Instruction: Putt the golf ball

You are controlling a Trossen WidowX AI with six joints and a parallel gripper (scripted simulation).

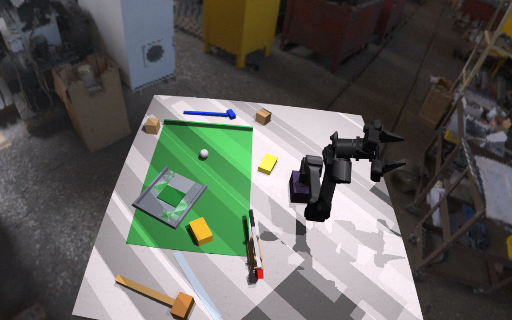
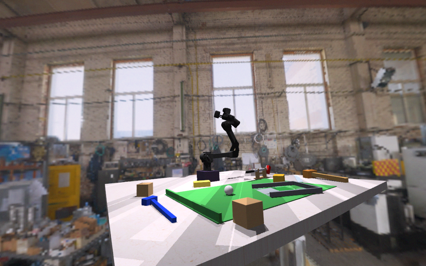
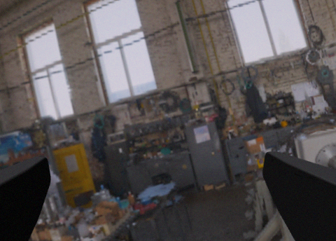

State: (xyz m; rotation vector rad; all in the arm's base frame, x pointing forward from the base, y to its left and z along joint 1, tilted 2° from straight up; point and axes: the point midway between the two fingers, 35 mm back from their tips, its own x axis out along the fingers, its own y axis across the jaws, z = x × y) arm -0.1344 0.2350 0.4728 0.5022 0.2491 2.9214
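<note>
Right now the wooden stand is 370 mm ahead of my gripper tip, 80 mm to the left of it and 510 mm below it. Round my gripper tip: blue mallet (670 mm ahead, 740 mm to the right, 530 mm below).
</note>
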